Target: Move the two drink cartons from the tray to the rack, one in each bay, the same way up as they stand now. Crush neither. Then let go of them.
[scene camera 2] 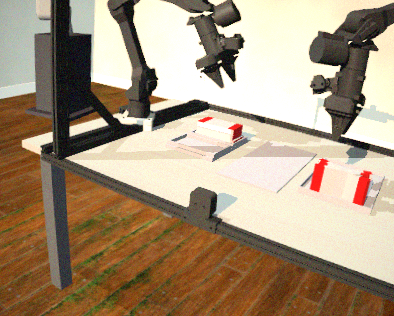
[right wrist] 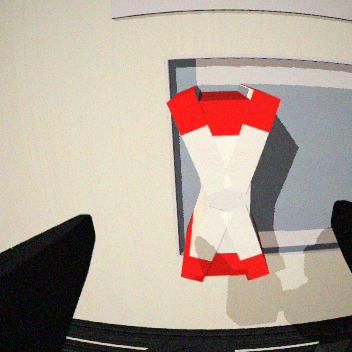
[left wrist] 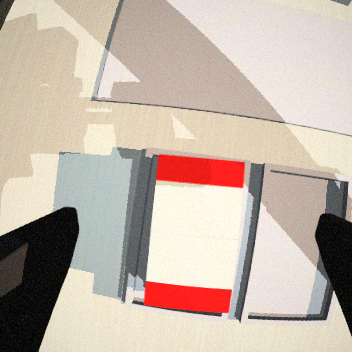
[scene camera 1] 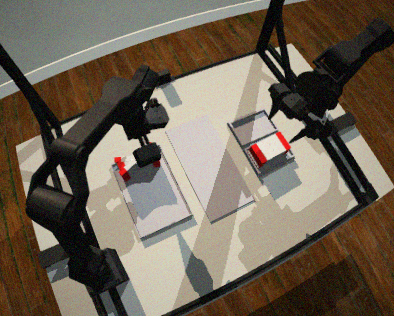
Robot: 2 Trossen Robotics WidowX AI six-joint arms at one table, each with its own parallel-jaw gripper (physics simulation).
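Places are measured from the left arm's base along level axes (x ahead, y left, z up), in millimetres.
Pixels of known places: left gripper, fingertip midpoint: (scene camera 2: 228, 84) (left wrist: 202, 224) (scene camera 1: 279, 130); right gripper, fingertip midpoint: (scene camera 2: 338, 138) (right wrist: 216, 221) (scene camera 1: 139, 142); left arm's base, origin of the base link: (scene camera 2: 138, 115) (scene camera 1: 317, 108); right arm's base, origin of the base link: (scene camera 1: 98, 272).
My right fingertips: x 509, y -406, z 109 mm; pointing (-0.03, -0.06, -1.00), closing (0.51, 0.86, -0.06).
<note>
Ahead of a thing's pixels: the offset from my right fingertips to its top centre. "spot": to the spot under its first point. Level surfaces: height alone.
One red-ended white carton @[spot: dx -241, dy +321, dz -87 mm] (scene camera 1: 270, 148) (scene camera 2: 215, 130) (left wrist: 192, 232) sits in one bay of the two-bay rack @[dx -279, dy +282, dz -125 mm] (scene camera 1: 254, 126) (scene camera 2: 192, 150) (left wrist: 290, 240). The other bay is empty. Another carton @[dx +27, dy -7, dz -71 mm] (scene camera 1: 129, 162) (scene camera 2: 340, 185) (right wrist: 226, 200), with red ends and a waist narrow in the middle in the right wrist view, stands at one end of the tray @[dx +71, dy +69, dz -129 mm] (scene camera 1: 175, 215) (scene camera 2: 334, 199) (right wrist: 310, 70). My left gripper (scene camera 1: 280, 129) (scene camera 2: 227, 83) (left wrist: 202, 224) is open and empty above the rack. My right gripper (scene camera 2: 336, 136) (right wrist: 216, 221) is open and empty above the tray's carton, its fingertips unclear in scene camera 1.
A flat pale board @[dz -141 mm] (scene camera 1: 200, 165) (scene camera 2: 270, 167) (left wrist: 300, 65) lies between tray and rack. A black frame rail (scene camera 1: 240, 267) (scene camera 2: 295, 250) runs along the table edge. A small dark block (scene camera 2: 203, 202) stands at the near edge in scene camera 2.
</note>
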